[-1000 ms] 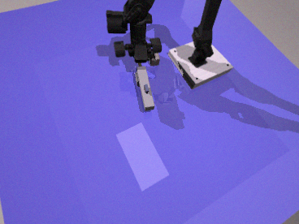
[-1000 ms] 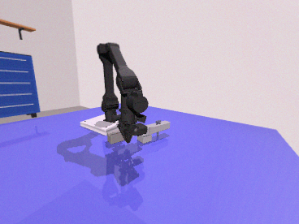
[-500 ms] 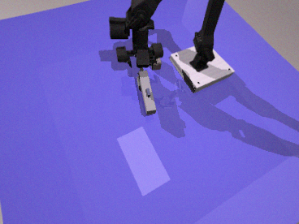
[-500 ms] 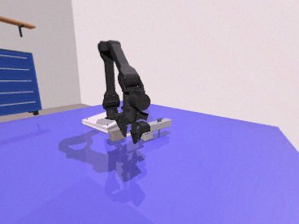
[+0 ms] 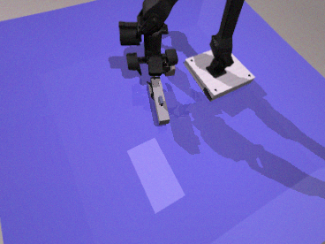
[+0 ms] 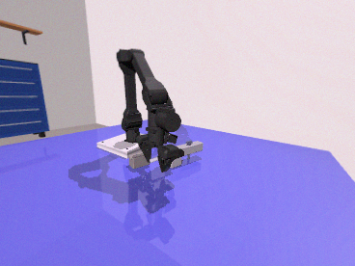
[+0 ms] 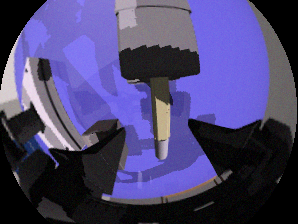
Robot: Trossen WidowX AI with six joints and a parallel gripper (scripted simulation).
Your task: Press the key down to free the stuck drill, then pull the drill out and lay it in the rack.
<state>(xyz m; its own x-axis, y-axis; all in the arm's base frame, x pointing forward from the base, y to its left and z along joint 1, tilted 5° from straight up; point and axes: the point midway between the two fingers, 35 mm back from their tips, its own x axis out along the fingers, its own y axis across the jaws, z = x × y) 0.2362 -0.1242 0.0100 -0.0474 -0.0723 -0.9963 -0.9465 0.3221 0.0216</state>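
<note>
The tan drill is 10 mm ahead of my gripper tip, 40 mm to the left of it and 30 mm above it. The rest, counted from my gripper tip: grey rack: 80 mm behind; then grey holder block: 40 mm ahead, 140 mm to the left, 30 mm above; then small dark key: 50 mm ahead, 160 mm to the left, 40 mm above.
</note>
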